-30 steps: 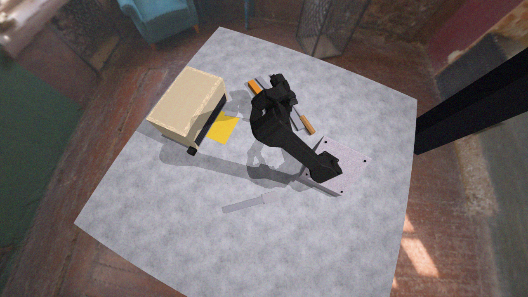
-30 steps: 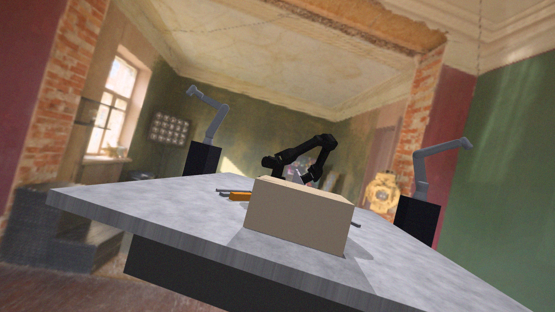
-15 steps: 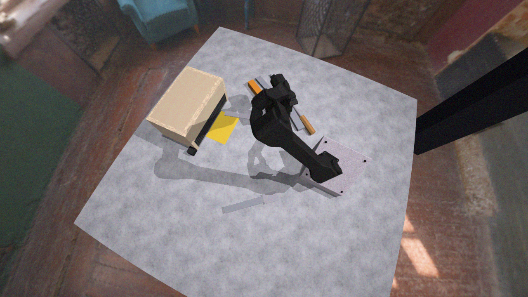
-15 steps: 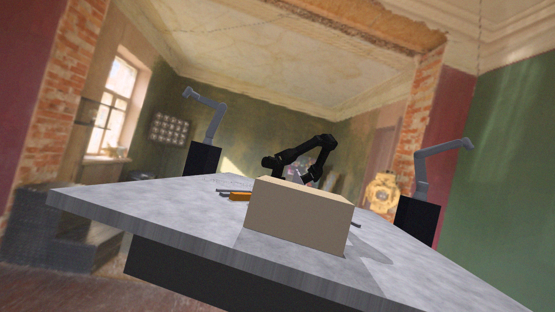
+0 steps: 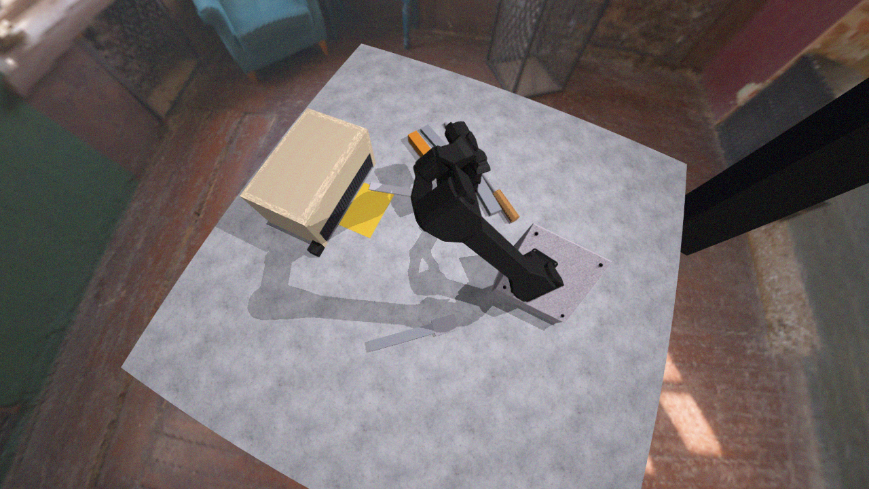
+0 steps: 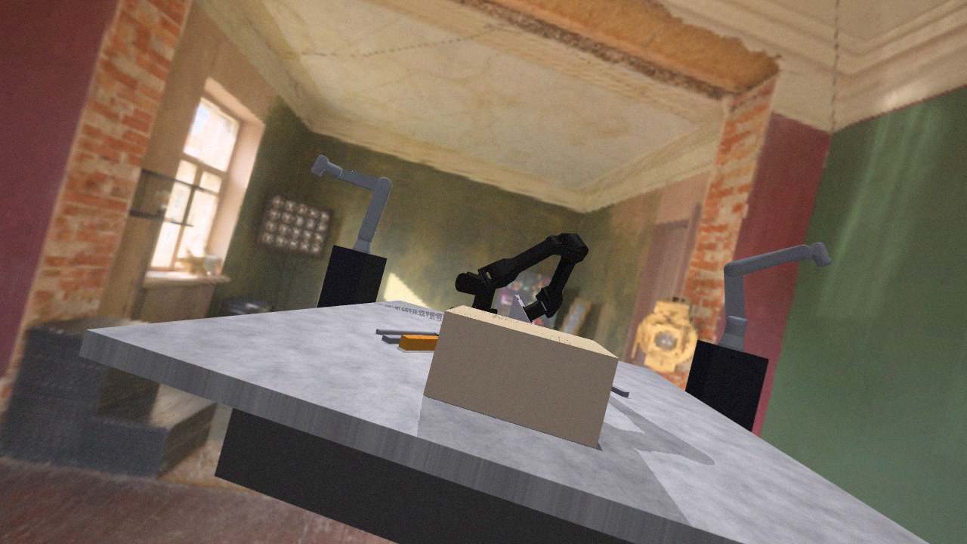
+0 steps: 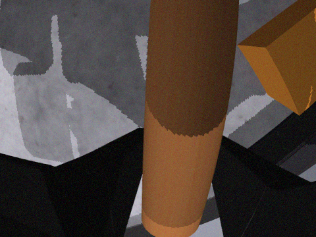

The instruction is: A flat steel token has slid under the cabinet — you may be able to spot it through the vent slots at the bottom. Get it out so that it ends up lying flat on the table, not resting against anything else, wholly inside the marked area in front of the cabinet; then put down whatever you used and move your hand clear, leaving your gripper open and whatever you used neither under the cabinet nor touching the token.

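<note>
Right now my gripper tip is 30 mm past the grey bar and 60 mm to the left of it. The rest, counted from my gripper tip: flat grey token (370 mm ahead, 190 mm to the left); orange bar (150 mm ahead, 70 mm to the right, 10 mm above); black-handled tool (80 mm ahead, 80 mm to the right).
</note>
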